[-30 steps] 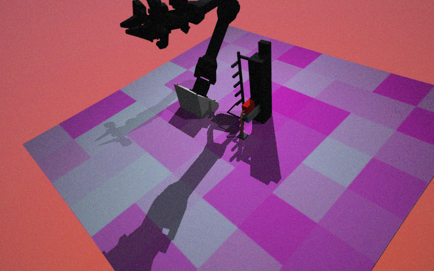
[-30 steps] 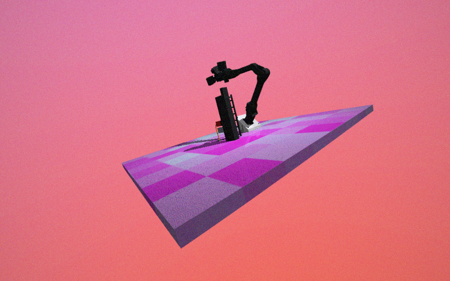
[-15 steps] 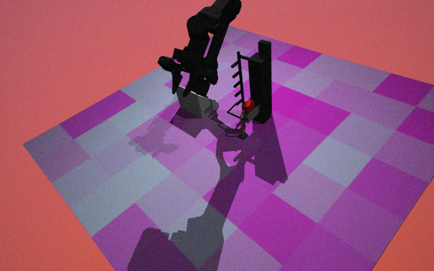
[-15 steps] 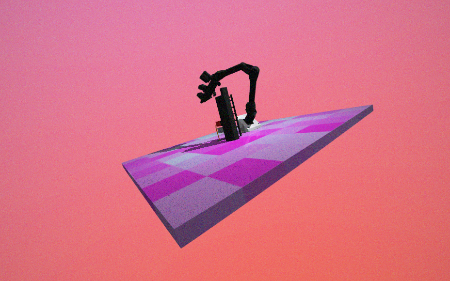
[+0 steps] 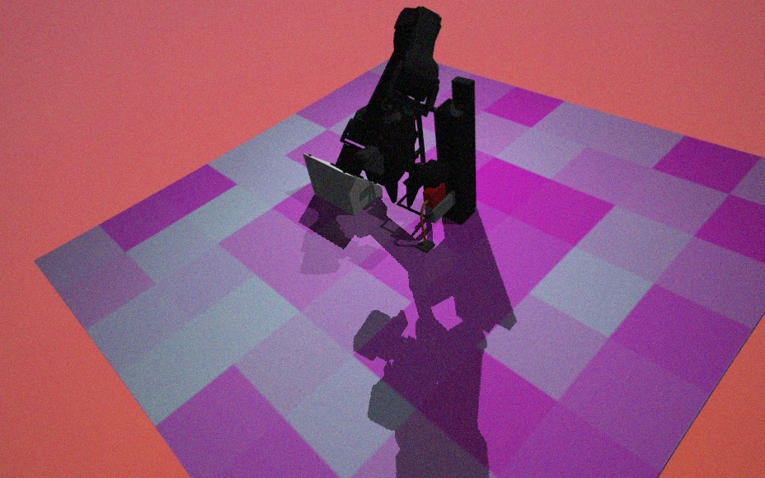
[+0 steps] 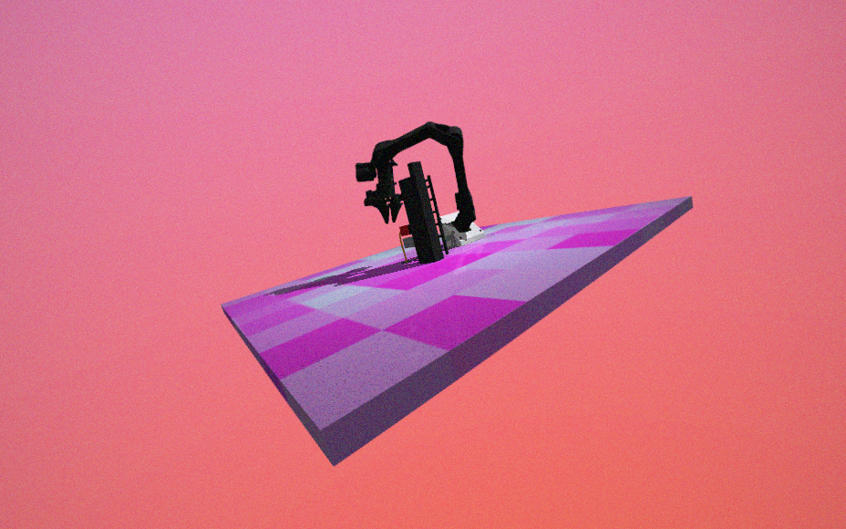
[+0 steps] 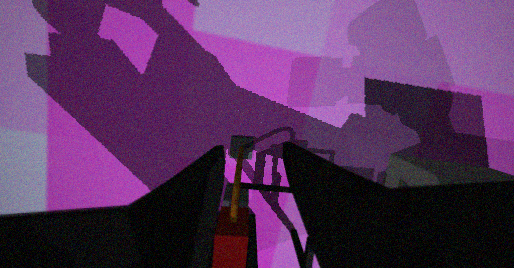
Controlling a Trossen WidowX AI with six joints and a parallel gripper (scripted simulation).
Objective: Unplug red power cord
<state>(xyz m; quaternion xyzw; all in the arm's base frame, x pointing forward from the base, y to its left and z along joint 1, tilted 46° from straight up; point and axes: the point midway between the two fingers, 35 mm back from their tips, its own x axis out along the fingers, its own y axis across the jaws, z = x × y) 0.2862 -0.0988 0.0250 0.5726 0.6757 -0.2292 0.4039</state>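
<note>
Right now my gripper tip is 10 mm past the red plug, 110 mm to the right of it and 30 mm above it.
</note>
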